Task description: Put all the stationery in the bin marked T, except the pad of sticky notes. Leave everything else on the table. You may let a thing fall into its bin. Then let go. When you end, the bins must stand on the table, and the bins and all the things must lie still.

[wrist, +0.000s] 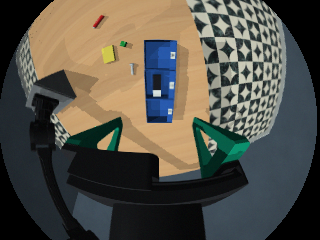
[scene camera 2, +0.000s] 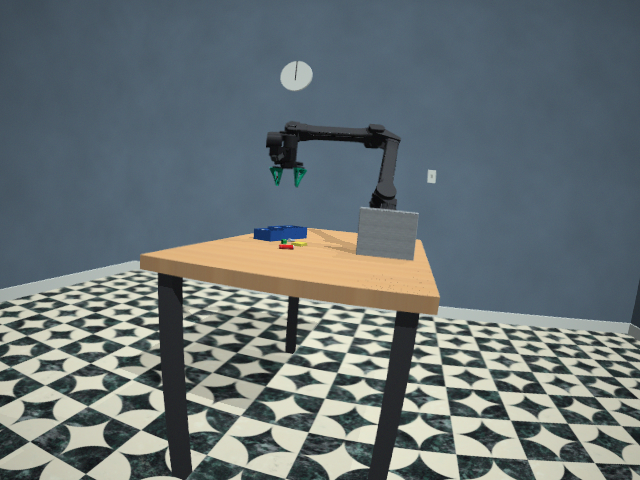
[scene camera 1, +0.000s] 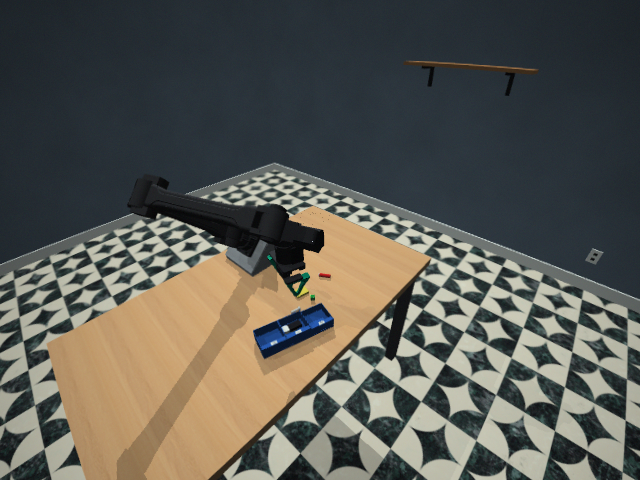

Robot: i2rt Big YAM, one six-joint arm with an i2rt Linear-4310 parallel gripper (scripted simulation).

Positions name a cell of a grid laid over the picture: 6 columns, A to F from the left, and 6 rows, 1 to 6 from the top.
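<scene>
You've got the gripper (scene camera 1: C4) showing in the wrist view too (wrist: C4), and there's a blue bin (scene camera 1: C5), which the wrist view also shows (wrist: C3).
</scene>
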